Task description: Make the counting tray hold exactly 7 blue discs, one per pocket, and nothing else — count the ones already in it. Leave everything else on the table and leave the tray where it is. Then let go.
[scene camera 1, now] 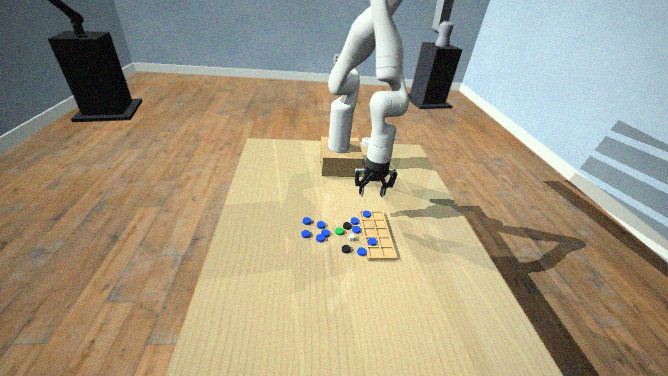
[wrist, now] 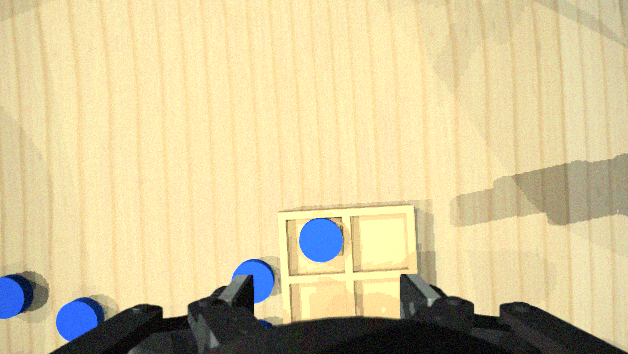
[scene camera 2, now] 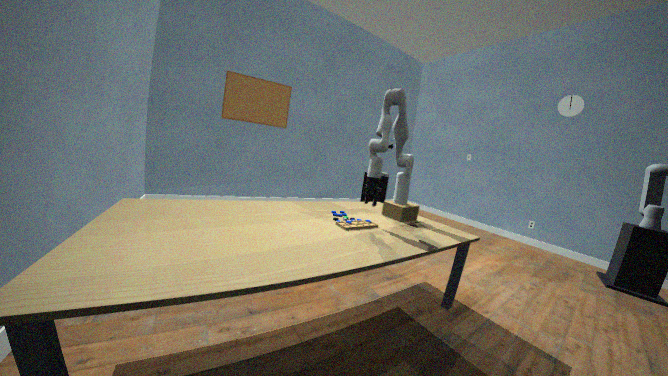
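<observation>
The wooden counting tray [scene camera 1: 382,258] [scene camera 2: 357,228] [wrist: 380,210] has two columns of pockets. One blue disc [scene camera 1: 366,214] [wrist: 321,240] lies in its far-left corner pocket, near the divider in the wrist view. Another blue disc [scene camera 1: 372,241] lies in the left column nearer scene camera 1. Three blue discs [scene camera 1: 354,220] [scene camera 1: 356,229] [scene camera 1: 362,251] lie on the table along the tray's left side. Several more, such as one blue disc [scene camera 1: 321,225] [wrist: 77,319], lie farther left. My gripper [scene camera 1: 372,193] [scene camera 2: 370,203] [wrist: 326,297] is open and empty, above and behind the tray's far end.
A green disc [scene camera 1: 339,231], a white cube [scene camera 1: 352,238] and two black discs [scene camera 1: 347,226] [scene camera 1: 346,249] lie left of the tray among the blue discs. The arm's wooden base block [scene camera 1: 342,165] [scene camera 2: 400,212] stands at the far end of the table.
</observation>
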